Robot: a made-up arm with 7 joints. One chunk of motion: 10 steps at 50 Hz.
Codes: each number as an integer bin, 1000 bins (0 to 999) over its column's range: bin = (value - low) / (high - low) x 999, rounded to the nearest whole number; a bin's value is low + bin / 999 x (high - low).
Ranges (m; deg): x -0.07..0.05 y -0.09..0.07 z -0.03..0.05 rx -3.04..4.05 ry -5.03..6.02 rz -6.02..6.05
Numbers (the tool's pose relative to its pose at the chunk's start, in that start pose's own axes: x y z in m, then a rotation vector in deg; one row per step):
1: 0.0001 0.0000 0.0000 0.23 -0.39 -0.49
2: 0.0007 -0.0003 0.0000 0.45 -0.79 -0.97
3: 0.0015 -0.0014 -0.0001 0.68 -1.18 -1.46
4: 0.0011 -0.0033 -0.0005 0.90 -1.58 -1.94
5: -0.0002 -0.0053 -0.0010 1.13 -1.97 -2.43
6: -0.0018 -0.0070 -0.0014 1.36 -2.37 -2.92
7: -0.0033 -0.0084 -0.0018 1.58 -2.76 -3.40
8: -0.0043 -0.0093 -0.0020 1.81 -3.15 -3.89
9: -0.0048 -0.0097 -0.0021 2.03 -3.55 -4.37
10: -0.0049 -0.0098 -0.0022 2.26 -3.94 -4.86
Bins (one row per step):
1: 584 562 375 461 419 458
2: 589 560 375 492 383 418
3: 595 553 373 524 348 377
4: 592 541 368 555 312 338
5: 581 529 362 588 277 297
6: 568 518 357 620 240 257
7: 555 509 352 651 205 217
8: 547 504 350 683 170 176
9: 543 501 348 714 134 137
10: 542 501 347 747 99 96

